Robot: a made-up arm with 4 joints.
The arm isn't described. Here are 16 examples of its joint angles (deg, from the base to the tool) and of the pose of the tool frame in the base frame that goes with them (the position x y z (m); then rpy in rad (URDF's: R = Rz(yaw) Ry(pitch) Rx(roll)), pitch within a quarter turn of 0, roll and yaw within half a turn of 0).
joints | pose
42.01 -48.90 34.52 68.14 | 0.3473 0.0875 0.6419 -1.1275 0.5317 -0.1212
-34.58 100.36 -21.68 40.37 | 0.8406 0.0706 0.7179 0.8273 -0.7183 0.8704
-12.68 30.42 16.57 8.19 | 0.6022 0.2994 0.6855 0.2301 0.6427 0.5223
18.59 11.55 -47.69 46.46 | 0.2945 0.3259 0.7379 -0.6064 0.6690 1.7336
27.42 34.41 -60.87 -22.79 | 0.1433 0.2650 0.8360 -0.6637 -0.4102 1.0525
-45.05 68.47 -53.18 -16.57 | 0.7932 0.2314 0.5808 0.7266 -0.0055 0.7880
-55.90 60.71 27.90 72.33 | 0.8755 0.2950 0.3200 1.3498 -0.0749 1.3228
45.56 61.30 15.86 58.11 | -0.0147 0.1927 0.9725 -0.4936 -0.4237 1.5145
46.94 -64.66 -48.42 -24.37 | 0.2424 0.0502 0.5212 -1.7673 -0.0261 -0.1216
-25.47 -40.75 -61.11 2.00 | 0.4496 0.1991 0.3314 0.4091 1.1757 2.3508
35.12 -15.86 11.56 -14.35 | 0.2899 0.2457 0.6783 -0.6596 -0.2120 -0.3457
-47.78 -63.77 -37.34 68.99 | 0.4159 0.1095 0.1286 1.3772 0.1008 -2.6487
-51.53 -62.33 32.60 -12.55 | 0.4998 0.1128 0.1005 -2.0082 0.5361 -0.6129
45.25 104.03 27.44 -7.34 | -0.0885 -0.0122 0.9944 1.0150 -0.5239 0.5238
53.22 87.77 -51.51 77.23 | -0.2726 0.0993 0.9099 -1.7984 0.4240 2.2050
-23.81 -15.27 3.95 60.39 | 0.5795 0.3039 0.3720 0.7521 0.9314 2.1369
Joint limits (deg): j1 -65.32..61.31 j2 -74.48..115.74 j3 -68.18..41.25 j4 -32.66..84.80
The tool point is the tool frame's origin. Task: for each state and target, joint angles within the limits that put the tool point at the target. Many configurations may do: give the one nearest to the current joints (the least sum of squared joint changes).
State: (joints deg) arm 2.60 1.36 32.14 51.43
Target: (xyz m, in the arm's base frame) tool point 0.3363 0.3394 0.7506
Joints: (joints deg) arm 19.79 11.29 -18.93 81.88
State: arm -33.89 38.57 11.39 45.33
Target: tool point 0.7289 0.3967 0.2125
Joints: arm -63.72 27.70 -3.45 56.86
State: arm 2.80 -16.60 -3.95 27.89
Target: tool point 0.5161 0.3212 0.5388
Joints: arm -8.84 -4.58 -16.81 33.29
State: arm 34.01 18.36 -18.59 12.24
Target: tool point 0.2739 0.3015 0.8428
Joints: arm 21.64 27.60 -20.63 23.67
